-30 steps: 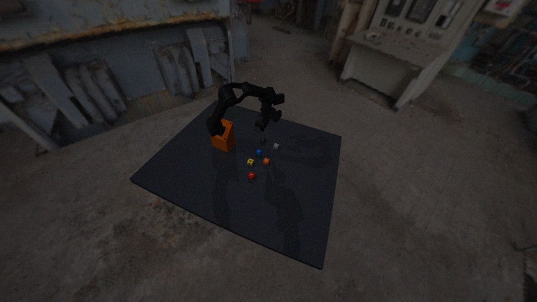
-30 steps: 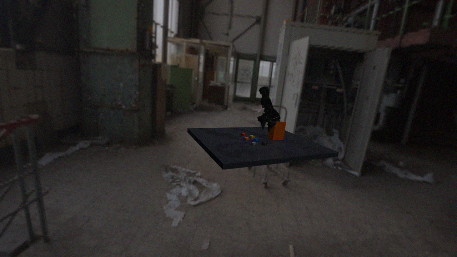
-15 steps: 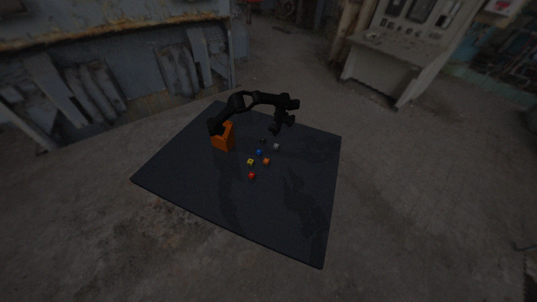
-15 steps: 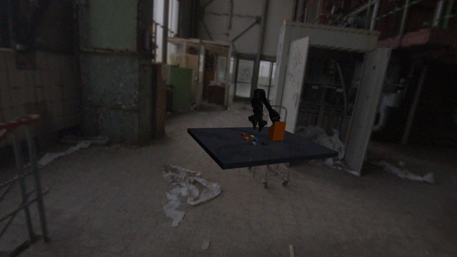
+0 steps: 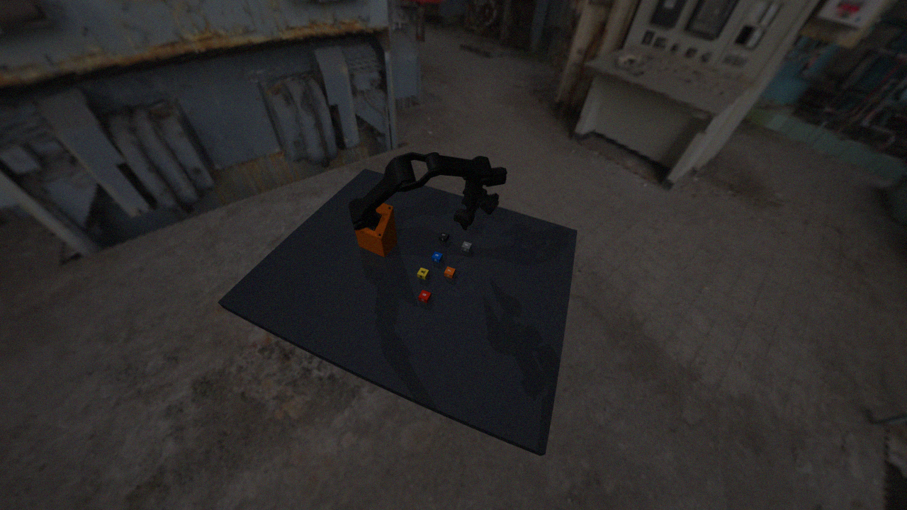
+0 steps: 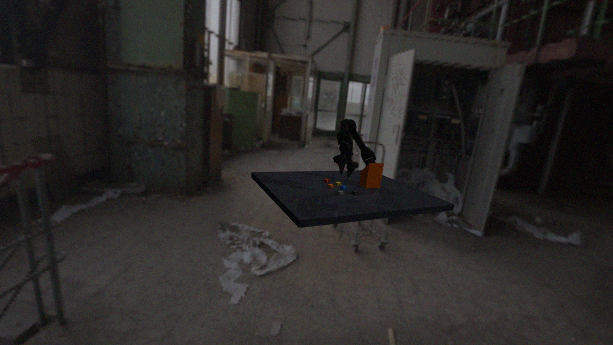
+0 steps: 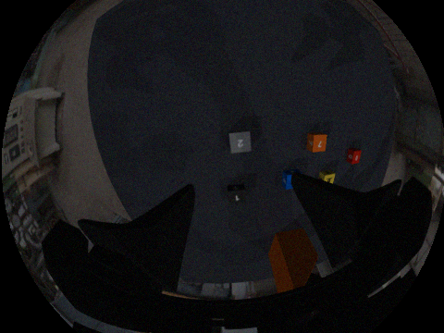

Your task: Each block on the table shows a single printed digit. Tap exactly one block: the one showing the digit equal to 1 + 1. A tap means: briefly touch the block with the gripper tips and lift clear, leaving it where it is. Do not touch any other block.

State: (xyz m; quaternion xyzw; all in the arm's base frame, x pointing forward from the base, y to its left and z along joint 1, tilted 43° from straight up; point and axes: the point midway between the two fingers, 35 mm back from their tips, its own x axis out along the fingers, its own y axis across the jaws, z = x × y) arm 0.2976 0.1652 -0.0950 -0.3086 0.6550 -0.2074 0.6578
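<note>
My gripper tip is now 12 cm above the grey block, 1 cm to the left of it and 1 cm short of it. From my gripper tip the other things lie so: blue block: 12 cm to the right, 12 cm below, 6 cm behind; then black block: 12 cm below, 9 cm behind, 1 cm to the right; then orange block: 16 cm to the right, 12 cm below, 2 cm ahead.
</note>
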